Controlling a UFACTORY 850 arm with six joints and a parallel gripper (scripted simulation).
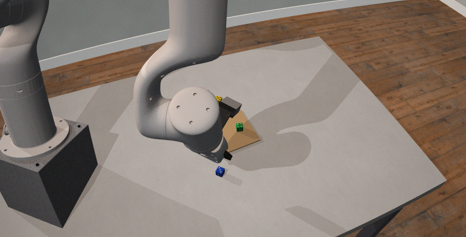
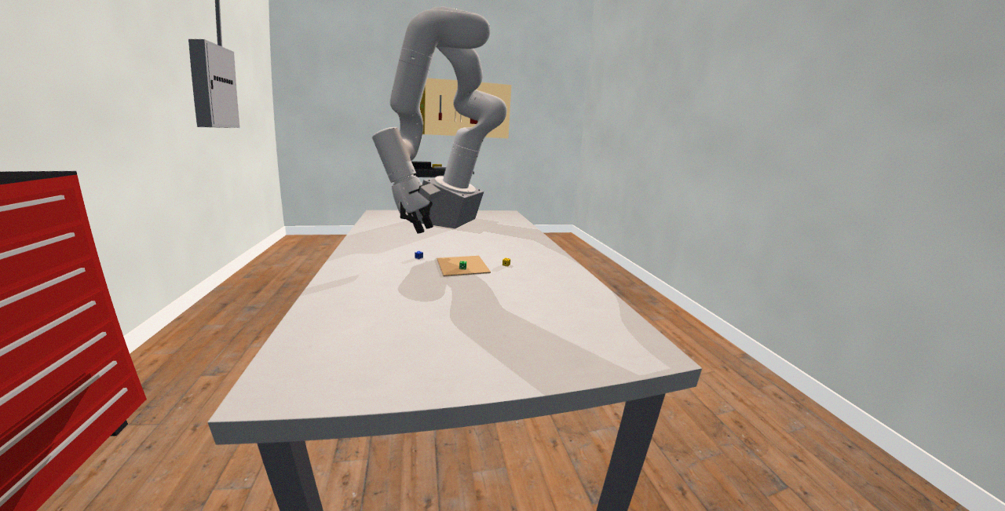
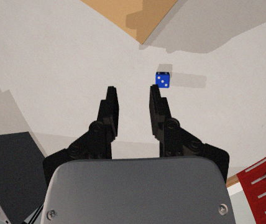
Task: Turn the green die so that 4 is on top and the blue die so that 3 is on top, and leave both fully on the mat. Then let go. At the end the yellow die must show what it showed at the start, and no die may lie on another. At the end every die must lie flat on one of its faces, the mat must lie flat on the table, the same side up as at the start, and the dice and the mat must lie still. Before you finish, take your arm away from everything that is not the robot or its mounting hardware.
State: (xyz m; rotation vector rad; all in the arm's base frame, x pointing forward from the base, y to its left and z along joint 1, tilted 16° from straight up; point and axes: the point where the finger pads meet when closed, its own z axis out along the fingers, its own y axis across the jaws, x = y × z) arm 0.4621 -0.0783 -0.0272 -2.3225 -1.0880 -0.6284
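Now: hand 2 cm short of the blue die, 1 cm to the left of it and 10 cm above it. Round my hand: tan mat 8 cm ahead, 13 cm to the left, 10 cm below; then yellow die 7 cm ahead, 27 cm to the left, 10 cm below; then green die 11 cm ahead, 13 cm to the left, 9 cm below.
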